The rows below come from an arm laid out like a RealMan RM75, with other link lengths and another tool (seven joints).
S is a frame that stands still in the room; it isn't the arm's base.
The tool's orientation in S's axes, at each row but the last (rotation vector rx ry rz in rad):
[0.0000, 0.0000, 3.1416]
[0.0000, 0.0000, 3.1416]
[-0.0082, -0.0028, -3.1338]
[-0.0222, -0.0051, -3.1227]
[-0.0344, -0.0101, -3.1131]
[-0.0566, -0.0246, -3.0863]
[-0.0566, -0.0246, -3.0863]
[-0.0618, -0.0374, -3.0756]
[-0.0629, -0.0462, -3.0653]
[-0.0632, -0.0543, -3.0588]
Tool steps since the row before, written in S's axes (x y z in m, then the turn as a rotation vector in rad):
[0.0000, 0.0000, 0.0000, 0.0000, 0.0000, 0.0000]
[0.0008, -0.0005, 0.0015, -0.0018, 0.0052, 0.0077]
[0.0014, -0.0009, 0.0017, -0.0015, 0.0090, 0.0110]
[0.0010, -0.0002, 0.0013, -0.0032, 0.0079, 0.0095]
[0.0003, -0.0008, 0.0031, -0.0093, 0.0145, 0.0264]
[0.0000, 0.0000, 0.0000, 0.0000, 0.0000, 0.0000]
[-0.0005, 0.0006, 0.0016, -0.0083, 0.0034, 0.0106]
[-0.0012, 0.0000, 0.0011, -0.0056, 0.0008, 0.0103]
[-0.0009, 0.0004, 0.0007, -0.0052, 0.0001, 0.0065]
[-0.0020, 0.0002, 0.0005, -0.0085, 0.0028, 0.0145]
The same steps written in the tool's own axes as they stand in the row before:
[0.0000, 0.0000, 0.0000, 0.0000, 0.0000, 0.0000]
[-0.0008, 0.0005, 0.0015, 0.0018, -0.0052, 0.0077]
[-0.0014, 0.0009, 0.0017, 0.0015, -0.0090, 0.0110]
[-0.0010, 0.0002, 0.0013, 0.0032, -0.0079, 0.0095]
[-0.0002, 0.0008, 0.0031, 0.0095, -0.0146, 0.0263]
[0.0000, 0.0000, 0.0000, 0.0000, 0.0000, 0.0000]
[0.0005, -0.0006, 0.0016, 0.0085, -0.0037, 0.0103]
[0.0012, -0.0001, 0.0011, 0.0060, -0.0009, 0.0101]
[0.0009, -0.0004, 0.0007, 0.0054, -0.0003, 0.0063]
[0.0020, -0.0003, 0.0004, 0.0089, -0.0030, 0.0142]

